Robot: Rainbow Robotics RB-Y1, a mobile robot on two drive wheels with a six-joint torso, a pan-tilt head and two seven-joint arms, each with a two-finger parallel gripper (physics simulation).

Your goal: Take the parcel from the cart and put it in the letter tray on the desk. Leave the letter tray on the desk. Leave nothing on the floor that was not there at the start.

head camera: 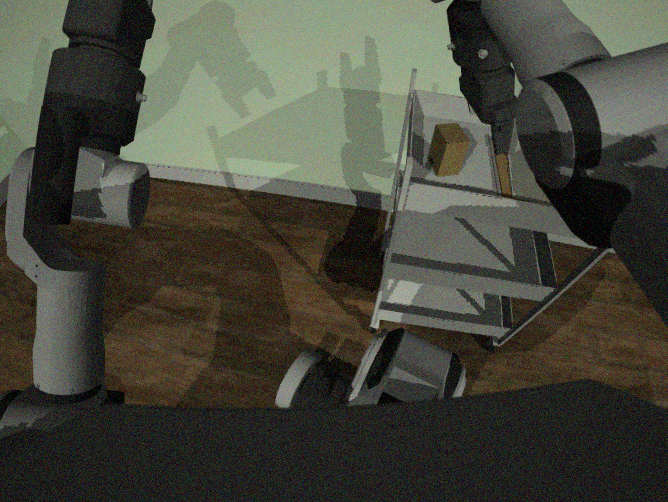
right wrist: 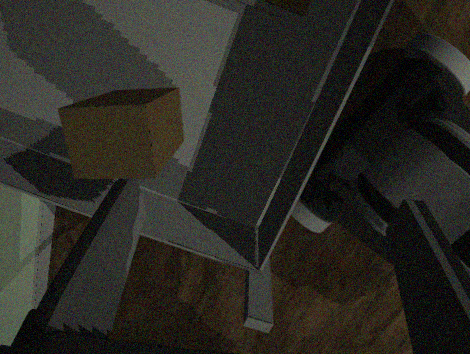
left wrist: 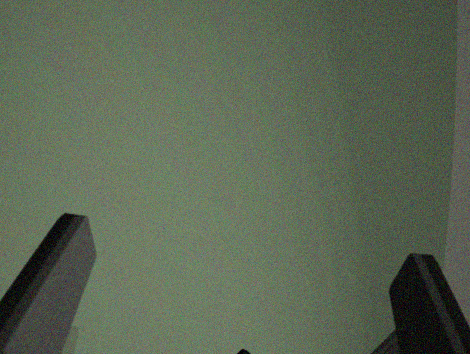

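Seen in the pictures: left gripper, fingertip midpoint: [left wrist: 246,255]; right gripper, fingertip midpoint: [head camera: 488,131] [right wrist: 267,206]; robot's base, link origin: [right wrist: 356,131].
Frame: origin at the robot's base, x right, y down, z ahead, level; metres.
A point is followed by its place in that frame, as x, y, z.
The parcel [head camera: 449,149] @(-0.112, -0.736, 0.407) [right wrist: 112,137] @(-0.112, -0.753, 0.440), a brown box, rests in the walled top level of the grey cart [head camera: 469,279] @(0.041, -0.449, 0.345) [right wrist: 330,122] @(-0.018, -0.727, 0.329). My right gripper [right wrist: 267,206] @(-0.055, -0.833, 0.360) is open and empty above the cart. In the right wrist view one fingertip overlaps the parcel's lower edge, and the parcel lies beyond it, not between the fingers; contact cannot be told. In the head camera the right arm hides part of that gripper. My left gripper [left wrist: 246,255] @(-0.435, -1.107, 0.107) is open and empty in front of a green wall; its fingers do not show in the head camera. The desk and letter tray do not show.
A narrow brown strip [head camera: 503,175] @(0.010, -0.673, 0.474) stands at the cart's top level, to the right of the parcel in the head camera. The green wall [head camera: 302,129] @(-0.687, -0.372, 0.733) rises behind the cart, with a pale skirting board [head camera: 270,187] @(-0.848, -0.039, 0.669). Wooden floor [head camera: 243,334] @(-0.545, 0.000, 0.053) lies left of the cart.
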